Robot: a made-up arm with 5 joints. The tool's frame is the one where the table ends. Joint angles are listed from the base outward.
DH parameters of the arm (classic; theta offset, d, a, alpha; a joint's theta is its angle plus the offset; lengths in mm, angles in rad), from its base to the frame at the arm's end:
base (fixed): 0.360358 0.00 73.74 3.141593
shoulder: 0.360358 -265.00 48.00 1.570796
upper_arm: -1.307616 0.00 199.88 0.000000
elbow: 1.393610 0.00 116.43 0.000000
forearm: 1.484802 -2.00 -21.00 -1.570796
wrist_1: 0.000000 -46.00 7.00 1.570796
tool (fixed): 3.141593 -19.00 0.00 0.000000
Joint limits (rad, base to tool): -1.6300..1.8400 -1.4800..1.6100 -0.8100..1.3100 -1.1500..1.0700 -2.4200..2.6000
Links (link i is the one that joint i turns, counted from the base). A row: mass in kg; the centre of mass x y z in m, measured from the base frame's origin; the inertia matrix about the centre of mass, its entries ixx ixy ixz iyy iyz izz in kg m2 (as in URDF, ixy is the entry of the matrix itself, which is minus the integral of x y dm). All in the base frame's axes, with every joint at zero. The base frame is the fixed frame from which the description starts. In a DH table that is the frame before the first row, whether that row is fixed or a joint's. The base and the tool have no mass.
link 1: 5.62; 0.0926 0.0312 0.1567; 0.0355 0 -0.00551 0.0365 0 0.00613
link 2: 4.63; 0.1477 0.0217 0.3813; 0.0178 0 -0.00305 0.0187 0 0.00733
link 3: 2.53; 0.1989 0.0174 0.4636; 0.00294 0 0.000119 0.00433 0 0.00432
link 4: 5; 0.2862 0.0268 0.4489; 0.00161 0 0 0.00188 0 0.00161
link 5: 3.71; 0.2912 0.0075 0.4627; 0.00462 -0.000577 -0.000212 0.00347 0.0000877 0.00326
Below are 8 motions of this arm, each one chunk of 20 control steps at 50 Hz.
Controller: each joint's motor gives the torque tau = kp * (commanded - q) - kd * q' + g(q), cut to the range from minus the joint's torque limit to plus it. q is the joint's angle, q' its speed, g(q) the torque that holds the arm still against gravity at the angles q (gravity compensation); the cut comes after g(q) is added. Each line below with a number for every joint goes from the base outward.
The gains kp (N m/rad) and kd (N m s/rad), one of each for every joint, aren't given. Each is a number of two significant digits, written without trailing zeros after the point. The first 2 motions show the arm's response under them.
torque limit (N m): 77 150 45 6.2 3.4
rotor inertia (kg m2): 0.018 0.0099 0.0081 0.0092 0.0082
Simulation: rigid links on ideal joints. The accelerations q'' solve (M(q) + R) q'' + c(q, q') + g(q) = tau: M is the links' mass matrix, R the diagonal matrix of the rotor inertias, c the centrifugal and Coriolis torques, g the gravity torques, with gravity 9.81 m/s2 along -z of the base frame. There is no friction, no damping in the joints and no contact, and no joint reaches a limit. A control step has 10 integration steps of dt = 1/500 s. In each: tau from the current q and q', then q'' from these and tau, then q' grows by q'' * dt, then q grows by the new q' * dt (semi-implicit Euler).
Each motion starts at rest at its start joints. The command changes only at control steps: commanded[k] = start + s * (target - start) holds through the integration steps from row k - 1 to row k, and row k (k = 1, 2, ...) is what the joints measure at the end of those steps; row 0 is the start. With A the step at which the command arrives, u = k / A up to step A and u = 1 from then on. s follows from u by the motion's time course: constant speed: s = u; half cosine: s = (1 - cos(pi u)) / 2; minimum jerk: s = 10 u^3 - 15 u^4 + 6 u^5; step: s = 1 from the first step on.
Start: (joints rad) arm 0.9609 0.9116 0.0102 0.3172 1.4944
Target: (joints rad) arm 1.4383 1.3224 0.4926 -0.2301 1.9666
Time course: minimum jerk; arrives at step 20
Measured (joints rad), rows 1 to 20:
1: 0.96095 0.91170 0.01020 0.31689 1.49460
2: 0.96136 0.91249 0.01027 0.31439 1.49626
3: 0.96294 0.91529 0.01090 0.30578 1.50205
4: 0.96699 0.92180 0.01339 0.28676 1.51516
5: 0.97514 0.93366 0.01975 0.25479 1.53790
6: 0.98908 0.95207 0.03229 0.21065 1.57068
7: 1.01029 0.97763 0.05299 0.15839 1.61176
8: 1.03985 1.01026 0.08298 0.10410 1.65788
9: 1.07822 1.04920 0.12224 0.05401 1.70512
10: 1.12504 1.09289 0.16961 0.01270 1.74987
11: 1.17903 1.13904 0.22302 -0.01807 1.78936
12: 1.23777 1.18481 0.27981 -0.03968 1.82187
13: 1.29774 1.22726 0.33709 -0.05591 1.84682
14: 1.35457 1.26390 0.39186 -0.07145 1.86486
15: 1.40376 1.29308 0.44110 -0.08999 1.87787
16: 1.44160 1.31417 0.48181 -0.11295 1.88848
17: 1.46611 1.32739 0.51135 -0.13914 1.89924
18: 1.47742 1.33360 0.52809 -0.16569 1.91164
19: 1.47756 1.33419 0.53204 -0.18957 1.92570
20: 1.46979 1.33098 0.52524 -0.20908 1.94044
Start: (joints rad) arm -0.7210 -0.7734 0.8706 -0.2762 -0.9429
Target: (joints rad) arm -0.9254 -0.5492 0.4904 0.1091 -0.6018
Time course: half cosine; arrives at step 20
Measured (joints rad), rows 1 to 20:
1: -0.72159 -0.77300 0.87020 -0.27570 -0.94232
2: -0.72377 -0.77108 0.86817 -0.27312 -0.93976
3: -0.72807 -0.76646 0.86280 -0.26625 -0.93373
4: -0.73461 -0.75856 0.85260 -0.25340 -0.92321
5: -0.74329 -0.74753 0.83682 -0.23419 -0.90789
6: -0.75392 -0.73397 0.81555 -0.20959 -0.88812
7: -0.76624 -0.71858 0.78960 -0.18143 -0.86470
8: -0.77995 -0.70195 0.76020 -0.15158 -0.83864
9: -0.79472 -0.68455 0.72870 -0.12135 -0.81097
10: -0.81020 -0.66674 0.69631 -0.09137 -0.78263
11: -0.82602 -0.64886 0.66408 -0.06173 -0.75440
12: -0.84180 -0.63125 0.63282 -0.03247 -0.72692
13: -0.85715 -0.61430 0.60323 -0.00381 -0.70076
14: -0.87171 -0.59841 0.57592 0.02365 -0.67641
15: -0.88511 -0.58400 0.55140 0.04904 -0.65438
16: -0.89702 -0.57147 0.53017 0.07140 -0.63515
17: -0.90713 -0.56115 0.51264 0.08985 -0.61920
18: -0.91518 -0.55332 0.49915 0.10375 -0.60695
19: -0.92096 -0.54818 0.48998 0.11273 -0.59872
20: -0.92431 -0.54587 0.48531 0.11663 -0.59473
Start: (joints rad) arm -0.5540 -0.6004 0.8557 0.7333 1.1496
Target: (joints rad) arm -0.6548 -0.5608 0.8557 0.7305 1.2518
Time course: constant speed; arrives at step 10
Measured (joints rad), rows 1 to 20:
1: -0.55786 -0.59929 0.85572 0.73193 1.14927
2: -0.56568 -0.59617 0.85571 0.72912 1.15237
3: -0.57537 -0.59153 0.85556 0.72676 1.16155
4: -0.58565 -0.58636 0.85526 0.72648 1.17597
5: -0.59604 -0.58145 0.85494 0.72836 1.19273
6: -0.60639 -0.57709 0.85479 0.73123 1.20883
7: -0.61664 -0.57317 0.85492 0.73362 1.22239
8: -0.62678 -0.56945 0.85530 0.73459 1.23304
9: -0.63684 -0.56572 0.85576 0.73409 1.24157
10: -0.64684 -0.56190 0.85612 0.73267 1.24925
11: -0.65315 -0.55912 0.85625 0.73243 1.25768
12: -0.65545 -0.55830 0.85620 0.73396 1.26382
13: -0.65577 -0.55897 0.85613 0.73557 1.26493
14: -0.65547 -0.56014 0.85613 0.73558 1.26137
15: -0.65510 -0.56104 0.85615 0.73367 1.25557
16: -0.65481 -0.56140 0.85610 0.73081 1.25026
17: -0.65465 -0.56135 0.85590 0.72833 1.24718
18: -0.65461 -0.56111 0.85559 0.72715 1.24674
19: -0.65464 -0.56090 0.85527 0.72737 1.24824
20: -0.65472 -0.56077 0.85507 0.72849 1.25053

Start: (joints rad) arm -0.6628 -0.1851 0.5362 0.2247 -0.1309
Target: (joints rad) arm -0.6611 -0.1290 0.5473 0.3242 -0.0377
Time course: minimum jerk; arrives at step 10
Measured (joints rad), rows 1 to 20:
1: -0.66279 -0.18498 0.53616 0.22480 -0.13074
2: -0.66274 -0.18408 0.53592 0.22564 -0.12947
3: -0.66260 -0.18117 0.53532 0.22875 -0.12517
4: -0.66236 -0.17515 0.53449 0.23618 -0.11583
5: -0.66204 -0.16576 0.53404 0.24958 -0.10060
6: -0.66171 -0.15397 0.53480 0.26915 -0.08061
7: -0.66145 -0.14168 0.53745 0.29302 -0.05894
8: -0.66131 -0.13114 0.54209 0.31744 -0.03975
9: -0.66129 -0.12419 0.54807 0.33786 -0.02690
10: -0.66135 -0.12159 0.55399 0.35036 -0.02245
11: -0.66141 -0.12257 0.55812 0.35324 -0.02559
12: -0.66137 -0.12535 0.55919 0.34763 -0.03302
13: -0.66125 -0.12820 0.55704 0.33690 -0.04066
14: -0.66110 -0.13010 0.55265 0.32529 -0.04532
15: -0.66098 -0.13086 0.54759 0.31636 -0.04581
16: -0.66094 -0.13077 0.54343 0.31202 -0.04286
17: -0.66097 -0.13029 0.54114 0.31226 -0.03841
18: -0.66103 -0.12975 0.54094 0.31568 -0.03452
19: -0.66109 -0.12929 0.54241 0.32035 -0.03256
20: -0.66113 -0.12895 0.54477 0.32457 -0.03284

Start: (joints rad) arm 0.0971 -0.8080 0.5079 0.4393 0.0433
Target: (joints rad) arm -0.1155 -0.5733 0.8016 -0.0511 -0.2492
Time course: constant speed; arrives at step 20
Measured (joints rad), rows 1 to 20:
1: 0.09225 -0.80529 0.50934 0.43010 0.04078
2: 0.08388 -0.79721 0.51450 0.40529 0.03303
3: 0.07400 -0.78433 0.52478 0.36999 0.02005
4: 0.06350 -0.76892 0.54028 0.33392 0.00328
5: 0.05276 -0.75330 0.55987 0.30469 -0.01558
6: 0.04197 -0.73892 0.58157 0.28441 -0.03505
7: 0.03122 -0.72615 0.60326 0.27010 -0.05397
8: 0.02053 -0.71461 0.62326 0.25646 -0.07160
9: 0.00990 -0.70365 0.64068 0.23901 -0.08761
10: -0.00070 -0.69276 0.65546 0.21579 -0.10207
11: -0.01129 -0.68165 0.66819 0.18760 -0.11538
12: -0.02188 -0.67029 0.67982 0.15690 -0.12807
13: -0.03249 -0.65875 0.69134 0.12640 -0.14073
14: -0.04311 -0.64711 0.70355 0.09798 -0.15383
15: -0.05374 -0.63537 0.71690 0.07226 -0.16762
16: -0.06437 -0.62355 0.73144 0.04883 -0.18216
17: -0.07502 -0.61165 0.74693 0.02667 -0.19732
18: -0.08566 -0.59972 0.76294 0.00472 -0.21284
19: -0.09631 -0.58783 0.77901 -0.01781 -0.22844
20: -0.10696 -0.57601 0.79476 -0.04129 -0.24386

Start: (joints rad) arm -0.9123 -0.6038 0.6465 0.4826 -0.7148
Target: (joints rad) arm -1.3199 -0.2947 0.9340 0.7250 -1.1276
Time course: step
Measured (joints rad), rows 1 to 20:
1: -1.02103 -0.53946 0.67314 0.49042 -0.74563
2: -1.17895 -0.38368 0.72045 0.53392 -0.84650
3: -1.27591 -0.23792 0.77607 0.62883 -0.99999
4: -1.32810 -0.17468 0.84756 0.74093 -1.14396
5: -1.34847 -0.19767 0.92157 0.82691 -1.23822
6: -1.34530 -0.26169 0.97530 0.86072 -1.26563
7: -1.33182 -0.31371 1.00287 0.83893 -1.23392
8: -1.32126 -0.33007 1.00887 0.78335 -1.17303
9: -1.31721 -0.31931 0.99635 0.72793 -1.11644
10: -1.31711 -0.30102 0.96991 0.69591 -1.08390
11: -1.31830 -0.28853 0.93908 0.68985 -1.07845
12: -1.31943 -0.28519 0.91426 0.69874 -1.09214
13: -1.32010 -0.28817 0.90164 0.71020 -1.11325
14: -1.32032 -0.29296 0.90176 0.71753 -1.13172
15: -1.32027 -0.29625 0.91103 0.72037 -1.14201
16: -1.32013 -0.29707 0.92412 0.72164 -1.14339
17: -1.32001 -0.29622 0.93613 0.72405 -1.13859
18: -1.31992 -0.29505 0.94396 0.72808 -1.13158
19: -1.31987 -0.29439 0.94670 0.73219 -1.12571
20: -1.31984 -0.29432 0.94519 0.73429 -1.12270

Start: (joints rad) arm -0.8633 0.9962 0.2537 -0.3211 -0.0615
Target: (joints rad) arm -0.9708 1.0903 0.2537 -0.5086 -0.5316
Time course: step
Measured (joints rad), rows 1 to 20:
1: -0.87296 1.01897 0.23587 -0.37956 -0.10880
2: -0.89573 1.06001 0.21187 -0.48328 -0.24527
3: -0.92517 1.09443 0.20827 -0.56375 -0.43086
4: -0.95590 1.11279 0.22866 -0.59106 -0.58999
5: -0.98329 1.11631 0.25941 -0.56915 -0.67927
6: -1.00346 1.11070 0.28490 -0.52246 -0.69302
7: -1.01406 1.10209 0.29612 -0.47919 -0.65252
8: -1.01499 1.09474 0.29193 -0.45774 -0.59018
9: -1.00811 1.09017 0.27683 -0.46162 -0.53390
10: -0.99643 1.08784 0.25797 -0.48268 -0.49913
11: -0.98305 1.08652 0.24209 -0.50827 -0.48831
12: -0.97062 1.08555 0.23316 -0.52780 -0.49494
13: -0.96098 1.08506 0.23173 -0.53608 -0.50924
14: -0.95510 1.08549 0.23593 -0.53347 -0.52292
15: -0.95315 1.08697 0.24304 -0.52391 -0.53165
16: -0.95459 1.08916 0.25062 -0.51237 -0.53500
17: -0.95842 1.09138 0.25696 -0.50289 -0.53490
18: -0.96346 1.09298 0.26109 -0.49760 -0.53375
19: -0.96858 1.09360 0.26270 -0.49675 -0.53316
20: -0.97289 1.09326 0.26202 -0.49924 -0.53354

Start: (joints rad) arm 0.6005 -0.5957 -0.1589 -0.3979 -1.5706
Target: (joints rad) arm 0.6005 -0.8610 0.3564 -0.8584 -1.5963
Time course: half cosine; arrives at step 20
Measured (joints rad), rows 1 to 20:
1: 0.60049 -0.59625 -0.15764 -0.39862 -1.57062
2: 0.60047 -0.59869 -0.15213 -0.40206 -1.57073
3: 0.60046 -0.60425 -0.14000 -0.41046 -1.57103
4: 0.60045 -0.61339 -0.12087 -0.42520 -1.57159
5: 0.60046 -0.62591 -0.09587 -0.44648 -1.57249
6: 0.60047 -0.64135 -0.06648 -0.47364 -1.57375
7: 0.60049 -0.65919 -0.03389 -0.50548 -1.57542
8: 0.60050 -0.67892 0.00111 -0.54068 -1.57746
9: 0.60050 -0.69998 0.03797 -0.57798 -1.57981
10: 0.60051 -0.72178 0.07621 -0.61628 -1.58236
11: 0.60051 -0.74368 0.11527 -0.65460 -1.58497
12: 0.60051 -0.76507 0.15449 -0.69204 -1.58750
13: 0.60052 -0.78534 0.19307 -0.72772 -1.58982
14: 0.60052 -0.80401 0.23006 -0.76080 -1.59184
15: 0.60052 -0.82067 0.26444 -0.79046 -1.59352
16: 0.60053 -0.83498 0.29516 -0.81600 -1.59486
17: 0.60053 -0.84670 0.32120 -0.83685 -1.59587
18: 0.60053 -0.85559 0.34167 -0.85259 -1.59662
19: 0.60054 -0.86147 0.35584 -0.86292 -1.59712
20: 0.60054 -0.86417 0.36327 -0.86766 -1.59739

